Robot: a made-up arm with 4 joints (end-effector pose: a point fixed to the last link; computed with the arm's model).
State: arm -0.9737 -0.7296 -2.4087 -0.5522
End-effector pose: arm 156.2 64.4 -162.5 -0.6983 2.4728 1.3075
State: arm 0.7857 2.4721 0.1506 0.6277
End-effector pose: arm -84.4 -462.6 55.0 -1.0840 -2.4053 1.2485
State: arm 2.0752 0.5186 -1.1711 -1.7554
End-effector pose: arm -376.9 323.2 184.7 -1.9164 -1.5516 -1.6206
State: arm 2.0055 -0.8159 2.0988 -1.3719
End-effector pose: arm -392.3 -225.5 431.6 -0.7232 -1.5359 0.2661
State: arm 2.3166 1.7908 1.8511 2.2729
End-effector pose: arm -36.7 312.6 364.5 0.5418 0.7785 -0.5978
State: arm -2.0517 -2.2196 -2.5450 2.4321
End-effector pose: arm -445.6 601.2 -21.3 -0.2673 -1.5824 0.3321
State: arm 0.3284 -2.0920 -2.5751 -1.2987
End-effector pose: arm -404.1 -331.2 -265.3 0.7866 -1.4666 -0.7330
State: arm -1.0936 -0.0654 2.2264 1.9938
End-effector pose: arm -109.4 159.9 -415.6 -1.1572 -1.4230 0.2055
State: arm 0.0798 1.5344 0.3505 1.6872
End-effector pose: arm -337.1 -411.3 -235.9 -1.5921 -1.3361 1.1828
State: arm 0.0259 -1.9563 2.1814 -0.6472
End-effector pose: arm -659.8 -191.1 -29.1 0.0479 -0.2255 -0.6415
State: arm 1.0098 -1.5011 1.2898 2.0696
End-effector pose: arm -560.2 -194.0 458.0 -0.4043 1.1199 1.7556
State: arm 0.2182 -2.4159 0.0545 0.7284
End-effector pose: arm 45.8 -278.9 229.3 0.7343 2.2218 0.1031
